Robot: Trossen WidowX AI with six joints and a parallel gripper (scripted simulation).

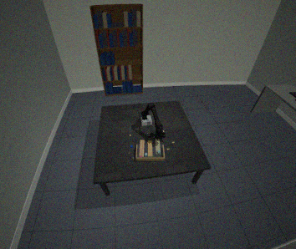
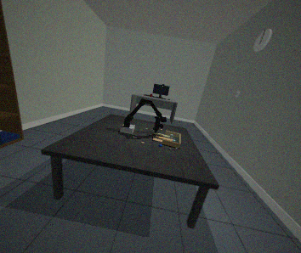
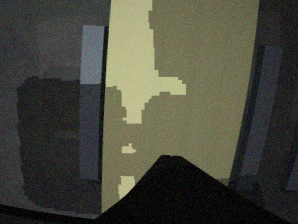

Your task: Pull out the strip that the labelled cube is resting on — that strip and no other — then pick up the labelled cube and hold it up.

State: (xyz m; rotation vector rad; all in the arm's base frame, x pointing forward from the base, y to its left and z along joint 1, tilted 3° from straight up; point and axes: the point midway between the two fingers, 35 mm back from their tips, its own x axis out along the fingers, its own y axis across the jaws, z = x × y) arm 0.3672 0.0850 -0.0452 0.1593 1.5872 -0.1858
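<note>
My gripper tip is 9 cm short of the pale yellow strip and 2 cm to the left of it.
</note>
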